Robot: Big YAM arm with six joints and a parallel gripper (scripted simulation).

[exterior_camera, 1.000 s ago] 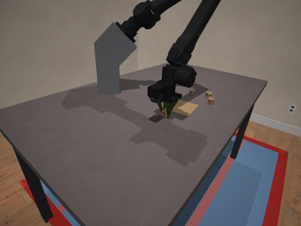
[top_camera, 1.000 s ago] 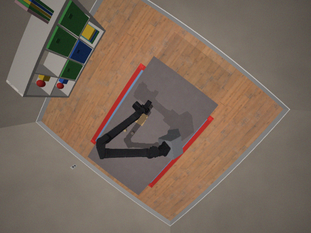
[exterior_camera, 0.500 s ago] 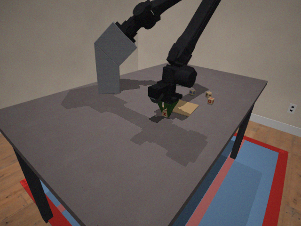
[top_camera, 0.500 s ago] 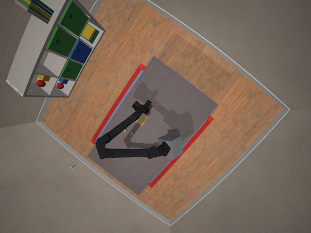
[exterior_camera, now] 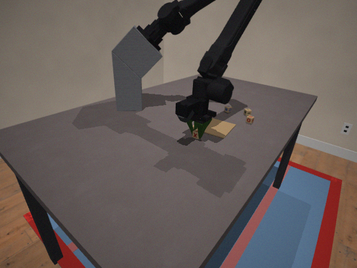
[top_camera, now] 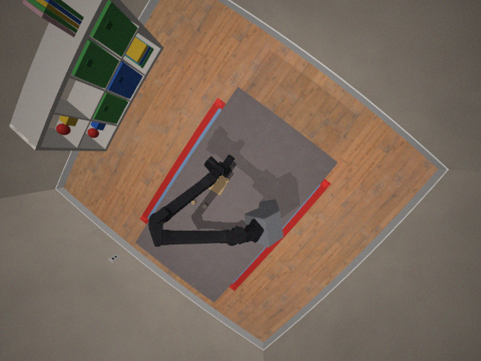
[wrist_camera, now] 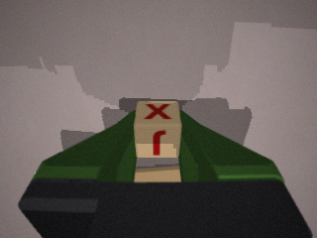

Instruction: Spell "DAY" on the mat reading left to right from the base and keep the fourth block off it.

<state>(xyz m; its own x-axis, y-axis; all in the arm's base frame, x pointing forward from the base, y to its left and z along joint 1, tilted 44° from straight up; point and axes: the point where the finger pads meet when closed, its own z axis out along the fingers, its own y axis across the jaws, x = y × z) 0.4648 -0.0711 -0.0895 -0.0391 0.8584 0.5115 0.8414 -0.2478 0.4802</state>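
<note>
Now: hand right at the wooden block. The rest, counted from my hand: tan mat: 12 cm to the left, 1 cm below, 1 cm behind.
</note>
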